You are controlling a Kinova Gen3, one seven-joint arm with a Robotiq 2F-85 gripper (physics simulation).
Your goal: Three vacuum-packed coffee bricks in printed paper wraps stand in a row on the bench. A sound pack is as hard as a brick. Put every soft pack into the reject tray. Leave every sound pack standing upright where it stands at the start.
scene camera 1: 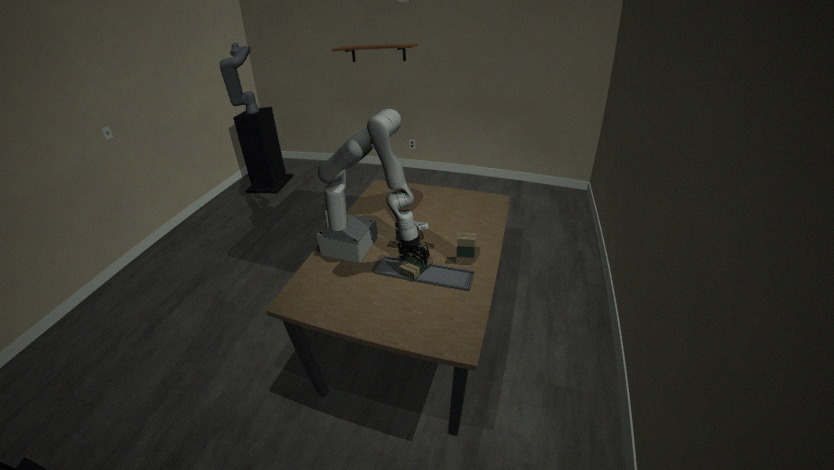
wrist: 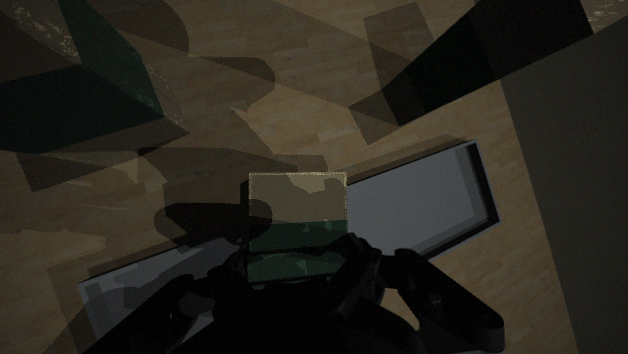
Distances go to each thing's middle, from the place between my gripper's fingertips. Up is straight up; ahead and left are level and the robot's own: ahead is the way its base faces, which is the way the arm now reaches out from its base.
I see my gripper 4 cm short of the grey reject tray (scene camera 1: 446, 276), 3 cm to the left of it and 5 cm above it.
